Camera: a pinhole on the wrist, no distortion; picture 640 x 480 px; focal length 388.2 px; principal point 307.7 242.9 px. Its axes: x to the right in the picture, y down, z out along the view. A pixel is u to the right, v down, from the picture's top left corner.
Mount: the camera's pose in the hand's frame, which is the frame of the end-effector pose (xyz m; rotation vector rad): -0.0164 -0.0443 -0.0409 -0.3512 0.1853 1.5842
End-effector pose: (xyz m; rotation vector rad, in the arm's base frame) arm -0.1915 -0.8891 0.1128 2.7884 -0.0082 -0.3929
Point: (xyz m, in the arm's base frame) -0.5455 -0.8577 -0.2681
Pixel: 64 408
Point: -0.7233 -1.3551 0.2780
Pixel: outside the picture
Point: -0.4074 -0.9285 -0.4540
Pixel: 91 230
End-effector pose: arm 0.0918 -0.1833 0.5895 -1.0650 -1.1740 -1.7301
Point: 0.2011 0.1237 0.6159
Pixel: 247 245
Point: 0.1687 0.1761 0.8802
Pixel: 255 19
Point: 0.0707 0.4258 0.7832
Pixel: 105 124
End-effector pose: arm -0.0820 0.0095 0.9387 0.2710 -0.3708 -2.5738
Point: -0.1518 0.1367 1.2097
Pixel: 159 231
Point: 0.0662 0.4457 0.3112
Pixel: behind the camera
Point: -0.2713 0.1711 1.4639
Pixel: 158 183
